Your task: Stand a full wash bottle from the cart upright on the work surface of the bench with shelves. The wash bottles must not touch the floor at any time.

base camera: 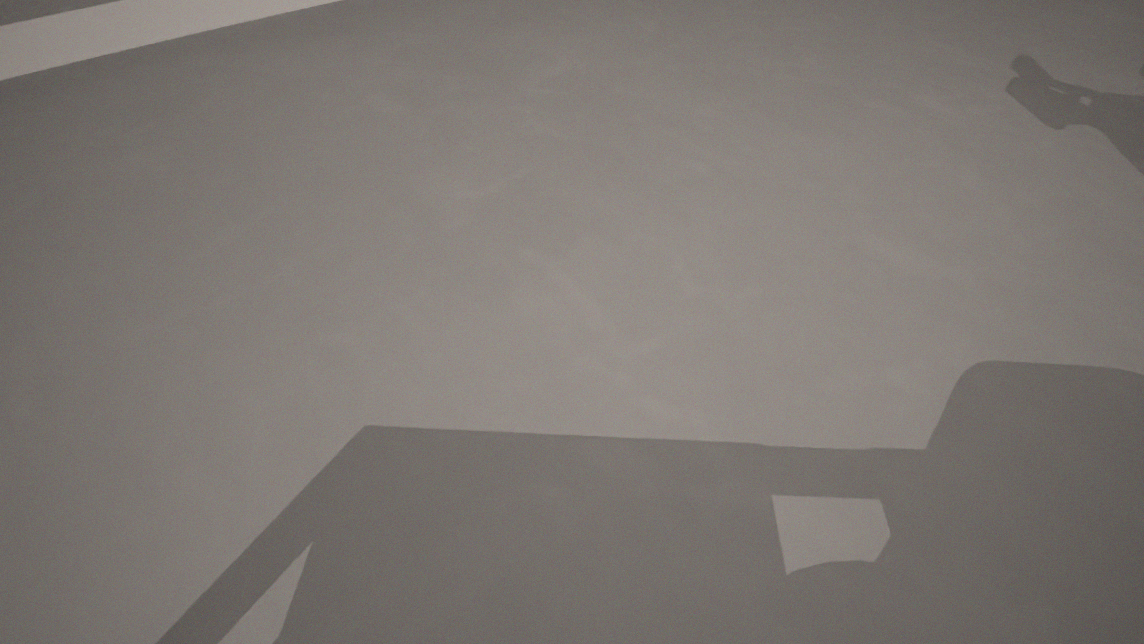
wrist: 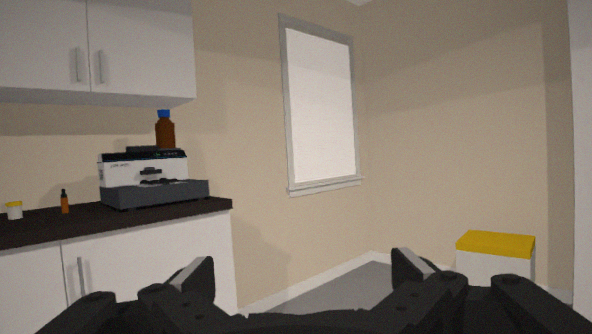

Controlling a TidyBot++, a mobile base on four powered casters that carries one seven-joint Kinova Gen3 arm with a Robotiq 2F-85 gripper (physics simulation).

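Frame: origin at the arm's base, x right, y ahead, z up, level; centimetres.
Seen in the pictures: gripper, fingertip midpoint: [wrist: 302,272].
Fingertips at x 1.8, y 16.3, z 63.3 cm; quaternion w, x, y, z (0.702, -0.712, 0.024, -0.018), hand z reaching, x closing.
Offsets run from my fingertips to a thing's top centre. "pt": to the spot under its first point.
My gripper [wrist: 302,272] is open, with a wide gap between its two fingertips and no object between them. It points across the room at about counter height. No wash bottle, cart or bench with shelves shows in the base camera view or the wrist view.
In the wrist view, a dark counter [wrist: 150,214] at the left bears a white and grey machine [wrist: 145,172], with a brown bottle {pt dx -53.4, dy +133.0, dz +17.9 cm} [wrist: 165,133] on or behind it, a small orange bottle {dx -84.5, dy +105.4, dz -2.7 cm} [wrist: 64,203] and a white jar {dx -98.7, dy +98.2, dz -5.9 cm} [wrist: 15,211]. A yellow-lidded white bin [wrist: 495,244] stands at the right.
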